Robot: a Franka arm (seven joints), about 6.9 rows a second.
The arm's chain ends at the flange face. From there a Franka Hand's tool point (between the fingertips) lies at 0.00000 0.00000 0.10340 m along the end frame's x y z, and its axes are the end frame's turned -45 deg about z.
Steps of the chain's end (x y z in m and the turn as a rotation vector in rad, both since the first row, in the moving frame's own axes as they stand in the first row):
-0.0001 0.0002 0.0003 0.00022 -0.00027 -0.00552
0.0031 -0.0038 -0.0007 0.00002 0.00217 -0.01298
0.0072 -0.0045 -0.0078 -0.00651 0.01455 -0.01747
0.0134 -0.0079 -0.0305 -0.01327 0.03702 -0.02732
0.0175 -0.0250 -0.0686 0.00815 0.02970 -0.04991
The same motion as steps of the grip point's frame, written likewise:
-0.0002 0.0000 0.0003 0.00035 -0.00004 -0.00552
0.0050 -0.0003 -0.0007 -0.00152 0.00155 -0.01298
0.0089 0.0034 -0.0078 -0.01489 0.00569 -0.01747
0.0168 0.0075 -0.0306 -0.03556 0.01679 -0.02732
0.0329 -0.0038 -0.0686 -0.01524 0.02676 -0.04991

